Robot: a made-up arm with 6 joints.
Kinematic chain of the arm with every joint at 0, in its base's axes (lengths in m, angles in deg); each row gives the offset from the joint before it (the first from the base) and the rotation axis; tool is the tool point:
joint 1: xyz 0 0 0.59 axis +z
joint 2: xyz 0 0 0 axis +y
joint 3: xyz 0 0 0.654 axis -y
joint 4: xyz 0 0 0 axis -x
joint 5: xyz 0.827 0 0 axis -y
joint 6: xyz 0 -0.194 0 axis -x
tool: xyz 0 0 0
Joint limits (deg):
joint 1: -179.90..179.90
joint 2: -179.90..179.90
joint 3: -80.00..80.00
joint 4: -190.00..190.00
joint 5: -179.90..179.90
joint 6: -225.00..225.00
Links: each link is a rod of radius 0.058 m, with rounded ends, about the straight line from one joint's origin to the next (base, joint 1, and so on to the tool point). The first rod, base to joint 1, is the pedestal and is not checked.
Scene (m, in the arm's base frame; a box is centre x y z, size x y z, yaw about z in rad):
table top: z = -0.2
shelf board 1: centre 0.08 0.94 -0 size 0.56 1.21 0.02 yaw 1.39
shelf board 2: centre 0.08 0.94 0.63 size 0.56 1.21 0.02 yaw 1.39
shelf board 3: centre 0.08 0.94 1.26 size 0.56 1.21 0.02 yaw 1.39
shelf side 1: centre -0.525 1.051 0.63 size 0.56 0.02 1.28 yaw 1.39
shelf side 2: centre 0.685 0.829 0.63 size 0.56 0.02 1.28 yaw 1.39
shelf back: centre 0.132 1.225 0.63 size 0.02 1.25 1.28 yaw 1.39
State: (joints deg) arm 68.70 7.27 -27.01 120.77 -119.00 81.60
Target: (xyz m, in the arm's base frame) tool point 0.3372 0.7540 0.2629
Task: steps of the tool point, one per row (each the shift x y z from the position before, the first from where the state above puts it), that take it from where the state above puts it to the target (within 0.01 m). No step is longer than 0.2 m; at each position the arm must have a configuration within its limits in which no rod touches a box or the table.
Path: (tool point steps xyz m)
1: -0.0132 -0.1484 0.0387
2: -0.0273 -0.1413 -0.0008
3: -0.0352 -0.1250 -0.0379
4: 0.0607 0.0515 -0.1141
5: 0.0485 0.0225 -0.1297
6: 0.0303 -0.0067 -0.1378
7: 0.0073 -0.0343 -0.1376
8: -0.0189 -0.0578 -0.1286
9: 0.0546 0.1734 -0.0097
10: 0.0105 0.1829 0.0097

